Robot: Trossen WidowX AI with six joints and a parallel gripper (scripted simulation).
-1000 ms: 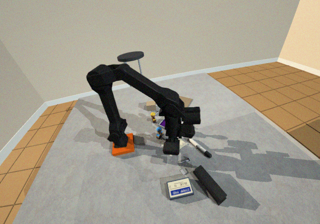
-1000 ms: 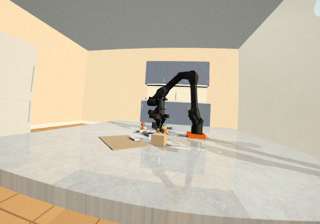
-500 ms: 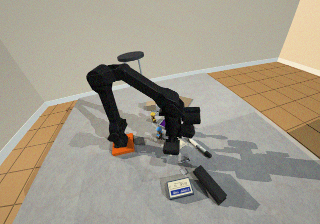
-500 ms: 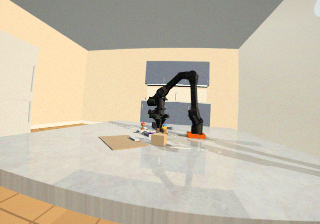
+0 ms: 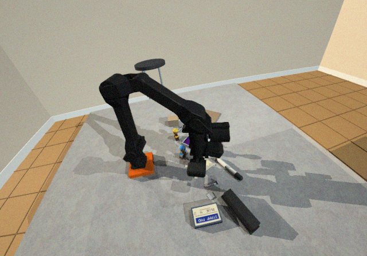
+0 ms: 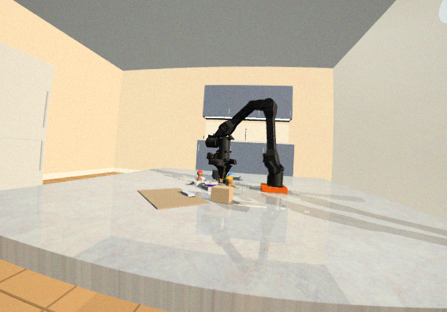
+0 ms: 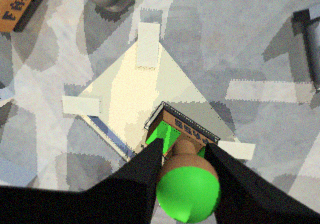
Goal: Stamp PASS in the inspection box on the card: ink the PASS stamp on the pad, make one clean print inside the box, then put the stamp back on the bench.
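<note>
The green-knobbed stamp lies right at my gripper tip. The rest, counted from my gripper tip: blue-knobbed stamp: 60 mm behind, 80 mm to the left; then cream card: 10 mm to the left, 30 mm below; then red-knobbed stamp: 100 mm ahead, 70 mm to the left.
</note>
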